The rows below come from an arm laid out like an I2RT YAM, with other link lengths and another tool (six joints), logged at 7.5 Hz.
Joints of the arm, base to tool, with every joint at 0 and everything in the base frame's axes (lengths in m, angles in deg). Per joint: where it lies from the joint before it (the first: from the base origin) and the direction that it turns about. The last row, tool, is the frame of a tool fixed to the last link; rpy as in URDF.
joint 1: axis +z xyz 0 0 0.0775
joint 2: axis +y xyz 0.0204 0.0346 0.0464
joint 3: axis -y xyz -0.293 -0.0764 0
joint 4: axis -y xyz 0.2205 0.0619 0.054
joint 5: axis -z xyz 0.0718 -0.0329 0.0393
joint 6: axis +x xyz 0.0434 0 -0.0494
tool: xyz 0.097 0.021 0.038 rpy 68.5 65.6 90
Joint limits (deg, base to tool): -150..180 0..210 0..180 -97..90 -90..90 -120..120
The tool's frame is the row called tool.
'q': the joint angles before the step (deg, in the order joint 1, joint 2, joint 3, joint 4, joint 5, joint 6). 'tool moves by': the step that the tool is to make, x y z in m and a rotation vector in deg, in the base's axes. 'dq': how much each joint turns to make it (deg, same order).
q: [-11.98 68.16 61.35 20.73 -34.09 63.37]
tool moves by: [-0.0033 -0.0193 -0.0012 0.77 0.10 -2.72]
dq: [-3.61 -0.22 -0.57 0.70 -0.69 1.11]
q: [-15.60 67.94 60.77 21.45 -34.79 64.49]
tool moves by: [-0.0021 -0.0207 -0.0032 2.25 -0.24 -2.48]
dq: [-3.50 0.29 -1.41 2.94 -0.41 2.94]
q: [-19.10 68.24 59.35 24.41 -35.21 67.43]
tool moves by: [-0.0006 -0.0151 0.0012 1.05 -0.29 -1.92]
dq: [-2.49 0.66 0.18 1.24 -0.25 1.47]
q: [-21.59 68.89 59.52 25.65 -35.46 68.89]
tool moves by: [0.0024 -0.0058 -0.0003 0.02 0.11 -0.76]
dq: [-0.79 0.74 0.43 0.20 -0.04 -0.02]
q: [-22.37 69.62 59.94 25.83 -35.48 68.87]
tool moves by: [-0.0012 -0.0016 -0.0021 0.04 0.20 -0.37]
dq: [-0.33 -0.24 -0.47 0.00 0.03 -0.06]
